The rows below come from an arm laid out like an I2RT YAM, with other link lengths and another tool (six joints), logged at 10 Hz.
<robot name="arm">
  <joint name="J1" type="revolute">
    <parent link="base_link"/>
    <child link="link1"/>
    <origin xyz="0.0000 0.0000 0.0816"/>
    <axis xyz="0 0 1"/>
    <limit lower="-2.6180" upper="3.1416"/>
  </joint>
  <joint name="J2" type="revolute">
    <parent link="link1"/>
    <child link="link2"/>
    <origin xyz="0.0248 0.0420 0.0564"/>
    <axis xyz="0 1 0"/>
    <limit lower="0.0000" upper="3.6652"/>
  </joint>
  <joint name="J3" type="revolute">
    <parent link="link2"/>
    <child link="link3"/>
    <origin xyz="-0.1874 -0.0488 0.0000"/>
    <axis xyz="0 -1 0"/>
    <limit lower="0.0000" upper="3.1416"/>
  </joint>
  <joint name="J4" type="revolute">
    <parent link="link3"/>
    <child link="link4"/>
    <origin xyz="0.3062 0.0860 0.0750"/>
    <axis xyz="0 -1 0"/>
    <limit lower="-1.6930" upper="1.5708"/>
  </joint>
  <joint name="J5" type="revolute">
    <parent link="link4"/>
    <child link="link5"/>
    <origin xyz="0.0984 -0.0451 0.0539"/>
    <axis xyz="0 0 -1"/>
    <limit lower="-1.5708" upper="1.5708"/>
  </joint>
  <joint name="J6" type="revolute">
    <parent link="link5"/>
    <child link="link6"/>
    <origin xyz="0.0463 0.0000 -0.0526"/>
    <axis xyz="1 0 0"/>
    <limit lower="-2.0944" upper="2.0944"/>
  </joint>
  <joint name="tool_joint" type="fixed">
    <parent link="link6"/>
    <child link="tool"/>
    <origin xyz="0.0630 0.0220 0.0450" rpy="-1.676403 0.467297 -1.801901"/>
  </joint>
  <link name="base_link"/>
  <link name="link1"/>
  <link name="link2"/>
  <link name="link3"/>
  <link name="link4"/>
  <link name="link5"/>
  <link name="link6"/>
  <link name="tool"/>
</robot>
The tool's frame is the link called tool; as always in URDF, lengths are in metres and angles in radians.
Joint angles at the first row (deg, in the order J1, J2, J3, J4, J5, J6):
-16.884, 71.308, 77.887, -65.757, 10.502, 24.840
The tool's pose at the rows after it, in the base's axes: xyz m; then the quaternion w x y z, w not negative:
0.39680 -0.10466 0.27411 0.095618 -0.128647 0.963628 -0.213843
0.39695 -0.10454 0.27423 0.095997 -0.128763 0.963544 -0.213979
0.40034 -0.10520 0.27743 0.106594 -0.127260 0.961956 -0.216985
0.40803 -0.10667 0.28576 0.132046 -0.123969 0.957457 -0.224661
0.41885 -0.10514 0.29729 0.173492 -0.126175 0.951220 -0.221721
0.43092 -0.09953 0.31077 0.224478 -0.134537 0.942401 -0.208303
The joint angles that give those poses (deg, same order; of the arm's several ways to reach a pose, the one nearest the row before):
-16.907, 71.351, 77.886, -65.778, 10.480, 24.840
-16.885, 71.352, 77.887, -65.735, 10.480, 24.840
-16.885, 71.372, 77.885, -64.445, 10.284, 24.862
-16.884, 71.373, 77.887, -61.364, 9.847, 24.863
-16.884, 71.353, 77.889, -57.255, 7.377, 24.928
-16.688, 71.352, 77.887, -52.707, 3.333, 25.299

